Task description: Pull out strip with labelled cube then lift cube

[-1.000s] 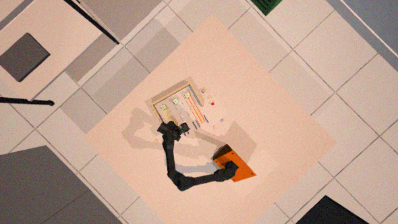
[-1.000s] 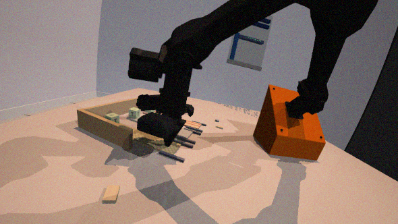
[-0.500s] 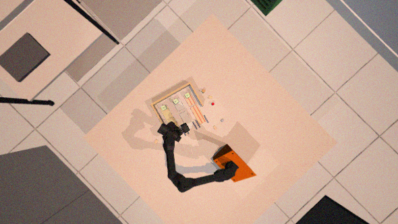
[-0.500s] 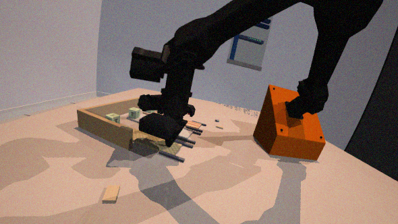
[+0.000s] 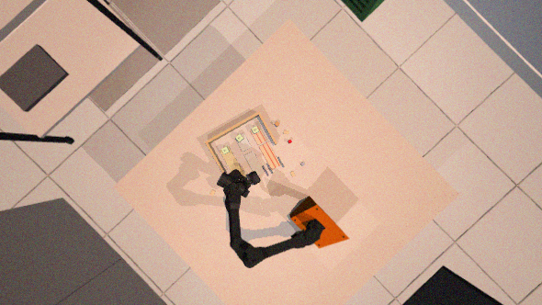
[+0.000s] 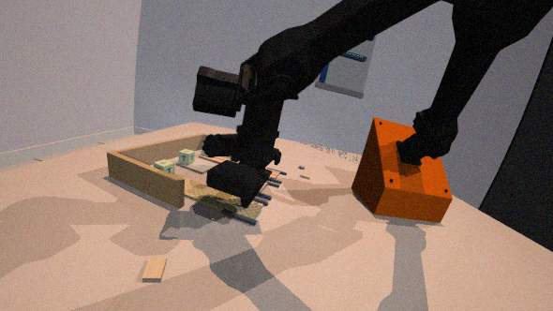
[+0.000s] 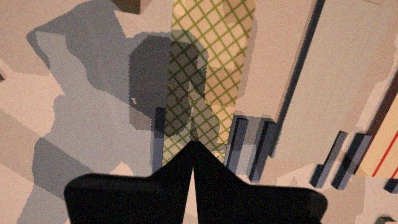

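Right now the yellow checked strip is 90 mm ahead of my gripper tip and 30 mm to the right of it.
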